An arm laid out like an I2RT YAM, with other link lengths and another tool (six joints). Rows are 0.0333 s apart.
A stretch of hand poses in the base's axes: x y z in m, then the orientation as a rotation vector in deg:
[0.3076, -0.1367, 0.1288, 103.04, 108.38, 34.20]
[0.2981, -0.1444, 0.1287, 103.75, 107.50, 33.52]
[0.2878, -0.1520, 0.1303, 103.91, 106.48, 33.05]
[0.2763, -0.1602, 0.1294, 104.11, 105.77, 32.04]
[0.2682, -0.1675, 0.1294, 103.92, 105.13, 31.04]
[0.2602, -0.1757, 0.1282, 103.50, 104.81, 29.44]
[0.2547, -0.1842, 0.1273, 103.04, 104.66, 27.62]
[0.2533, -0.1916, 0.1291, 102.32, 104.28, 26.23]
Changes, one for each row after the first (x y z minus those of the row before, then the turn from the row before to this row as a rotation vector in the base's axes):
[-0.0095, -0.0077, -0.0001, -0.25, 0.12, -0.94]
[-0.0103, -0.0076, 0.0016, -0.45, -0.33, -0.78]
[-0.0115, -0.0082, -0.0009, -0.68, 0.07, -0.72]
[-0.0081, -0.0073, 0.0000, -0.88, -0.10, -0.53]
[-0.0080, -0.0082, -0.0012, -1.29, 0.19, -0.38]
[-0.0055, -0.0085, -0.0009, -1.40, 0.37, -0.31]
[-0.0014, -0.0074, 0.0018, -1.35, -0.05, -0.25]

